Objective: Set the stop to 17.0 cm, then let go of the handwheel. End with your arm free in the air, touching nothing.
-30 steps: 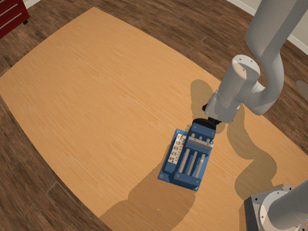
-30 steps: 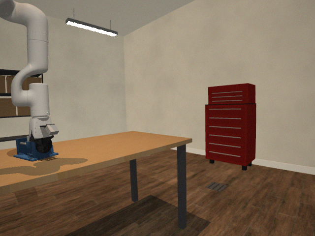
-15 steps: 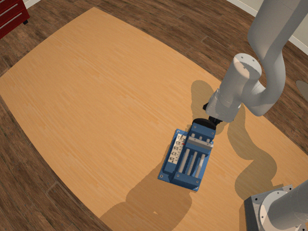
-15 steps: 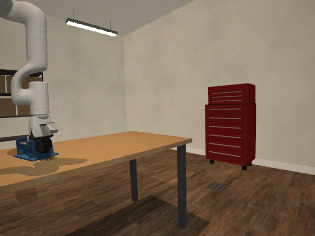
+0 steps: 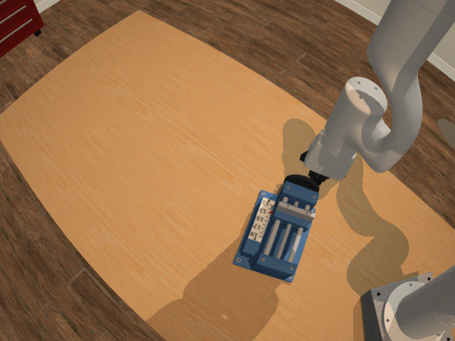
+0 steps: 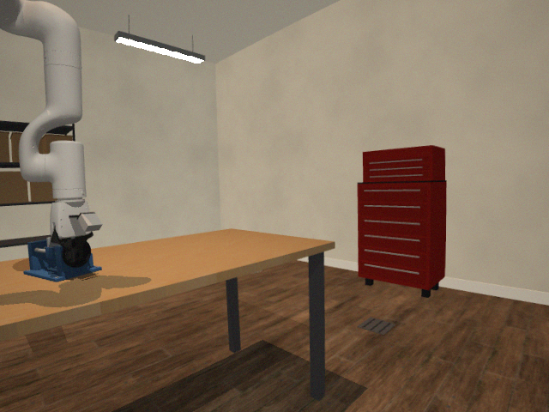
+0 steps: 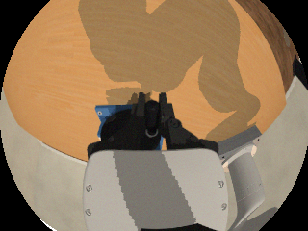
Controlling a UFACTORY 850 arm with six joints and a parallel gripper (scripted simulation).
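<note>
Right now my hand is 20 mm to the right of the black handwheel. Round my hand: grey stop bar 20 mm behind, 130 mm to the left, 10 mm above.
</note>
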